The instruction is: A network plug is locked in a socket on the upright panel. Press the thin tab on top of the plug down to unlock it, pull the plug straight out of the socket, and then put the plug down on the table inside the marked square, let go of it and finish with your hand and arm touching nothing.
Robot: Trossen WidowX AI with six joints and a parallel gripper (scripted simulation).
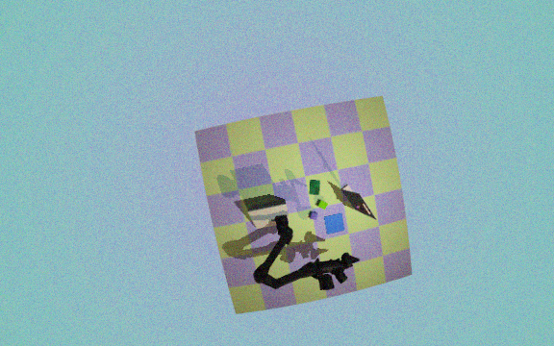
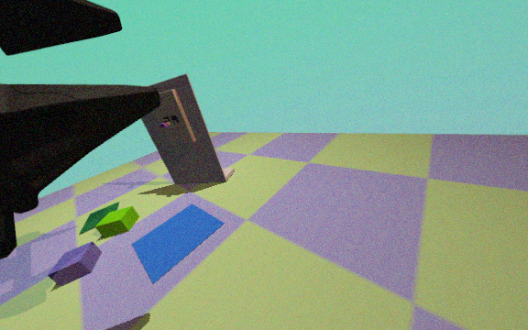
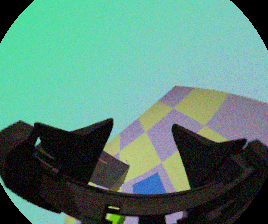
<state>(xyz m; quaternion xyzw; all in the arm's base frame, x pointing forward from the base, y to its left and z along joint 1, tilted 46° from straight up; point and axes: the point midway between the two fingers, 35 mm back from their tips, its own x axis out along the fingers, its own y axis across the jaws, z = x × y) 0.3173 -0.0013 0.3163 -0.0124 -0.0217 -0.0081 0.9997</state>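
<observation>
My gripper tip is now 6 cm short of the network plug, 29 cm to the right of it and 7 cm above it. From my gripper tip the other things lie so: blue marked square 3 cm behind, 15 cm to the left, 23 cm below; grey upright panel 8 cm ahead, 29 cm to the left, 13 cm below.
</observation>
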